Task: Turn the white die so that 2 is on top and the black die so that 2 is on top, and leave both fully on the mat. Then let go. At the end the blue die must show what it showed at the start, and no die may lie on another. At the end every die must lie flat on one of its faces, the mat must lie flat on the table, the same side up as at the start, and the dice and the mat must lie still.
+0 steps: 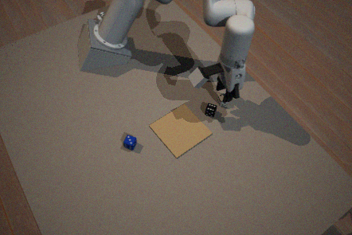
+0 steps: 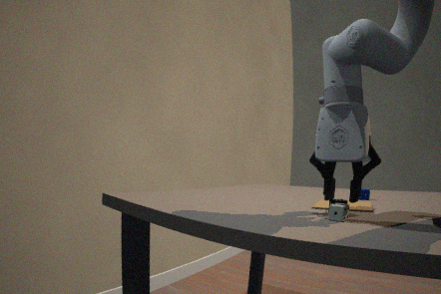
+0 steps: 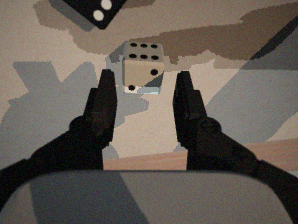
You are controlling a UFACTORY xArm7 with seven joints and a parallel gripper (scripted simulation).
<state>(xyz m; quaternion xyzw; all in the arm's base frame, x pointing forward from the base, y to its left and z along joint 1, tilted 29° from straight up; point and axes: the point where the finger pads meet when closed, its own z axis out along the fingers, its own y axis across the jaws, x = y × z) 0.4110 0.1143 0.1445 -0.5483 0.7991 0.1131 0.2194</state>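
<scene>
The white die is 4 cm below my hand. Round my hand: blue die (33 cm to the right, 5 cm behind, 4 cm below); then black die (6 cm to the right, 4 cm below, 1 cm ahead); then tan mat (18 cm to the right, 5 cm below).
</scene>
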